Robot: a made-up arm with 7 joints. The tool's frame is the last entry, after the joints.
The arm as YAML. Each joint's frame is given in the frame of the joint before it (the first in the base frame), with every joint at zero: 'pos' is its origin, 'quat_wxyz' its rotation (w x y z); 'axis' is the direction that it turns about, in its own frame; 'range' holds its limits. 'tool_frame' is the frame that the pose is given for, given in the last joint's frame.
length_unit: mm
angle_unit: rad
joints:
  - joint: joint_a
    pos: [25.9, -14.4, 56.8]
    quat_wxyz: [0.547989, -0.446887, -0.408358, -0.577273]
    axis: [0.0, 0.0, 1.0]
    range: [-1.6, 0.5]
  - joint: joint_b
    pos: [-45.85, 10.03, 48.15]
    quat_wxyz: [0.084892, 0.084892, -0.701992, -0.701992]
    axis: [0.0, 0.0, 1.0]
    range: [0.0, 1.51]
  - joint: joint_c
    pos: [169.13, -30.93, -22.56]
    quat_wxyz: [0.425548, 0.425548, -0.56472, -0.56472]
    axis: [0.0, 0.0, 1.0]
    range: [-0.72, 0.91]
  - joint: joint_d
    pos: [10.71, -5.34, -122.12]
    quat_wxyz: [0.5, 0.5, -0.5, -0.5]
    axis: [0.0, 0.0, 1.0]
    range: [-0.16, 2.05]
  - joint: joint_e
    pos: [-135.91, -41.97, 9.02]
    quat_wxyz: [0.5, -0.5, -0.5, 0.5]
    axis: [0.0, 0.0, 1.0]
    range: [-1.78, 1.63]
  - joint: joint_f
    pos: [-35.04, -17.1, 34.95]
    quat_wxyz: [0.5, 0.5, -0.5, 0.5]
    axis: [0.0, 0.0, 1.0]
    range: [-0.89, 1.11]
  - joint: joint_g
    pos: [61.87, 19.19, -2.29]
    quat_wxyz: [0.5, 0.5, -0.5, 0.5]
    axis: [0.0, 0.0, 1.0]
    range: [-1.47, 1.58]
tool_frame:
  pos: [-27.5, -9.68, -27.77]
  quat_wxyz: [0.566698, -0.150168, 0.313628, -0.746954]
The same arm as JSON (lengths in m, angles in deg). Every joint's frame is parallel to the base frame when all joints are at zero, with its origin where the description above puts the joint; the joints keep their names.
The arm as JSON. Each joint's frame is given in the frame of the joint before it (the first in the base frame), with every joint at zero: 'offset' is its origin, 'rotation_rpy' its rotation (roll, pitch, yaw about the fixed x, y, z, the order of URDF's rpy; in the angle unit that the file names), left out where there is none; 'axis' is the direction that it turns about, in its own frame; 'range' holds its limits. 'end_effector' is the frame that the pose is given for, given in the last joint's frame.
{"length_unit": "m", "angle_unit": "deg", "chain": [{"id": "joint_a", "offset": [0.0259, -0.0144, 0.0568], "axis": [0.068403, 0.961235, 0.26711], "range": [-91.67, 28.65]}, {"id": "joint_b", "offset": [0.0133, 0.0579, -0.0315], "axis": [0.968889, -0.0002, -0.247497], "range": [0.0, 86.52]}, {"id": "joint_c", "offset": [-0.0642, 0.0169, -0.1602], "axis": [0.247497, -0.0001, 0.968889], "range": [-41.25, 52.14]}, {"id": "joint_d", "offset": [-0.0354, -0.0107, -0.117], "axis": [0.0002, 1.0, 0.0], "range": [-9.17, 117.46]}, {"id": "joint_e", "offset": [0.1213, 0.009, -0.0743], "axis": [0.968889, -0.0002, -0.247497], "range": [-101.99, 93.39]}, {"id": "joint_f", "offset": [0.0252, 0.0171, -0.0426], "axis": [0.0002, 1.0, 0.0], "range": [-50.99, 63.6]}, {"id": "joint_g", "offset": [0.0552, -0.0023, -0.0339], "axis": [0.247497, -0.0001, 0.968889], "range": [-84.22, 90.53]}], "end_effector": {"offset": [0.0025, -0.0275, -0.0293], "rotation_rpy": [-44.91, 21.09, -19.59]}}
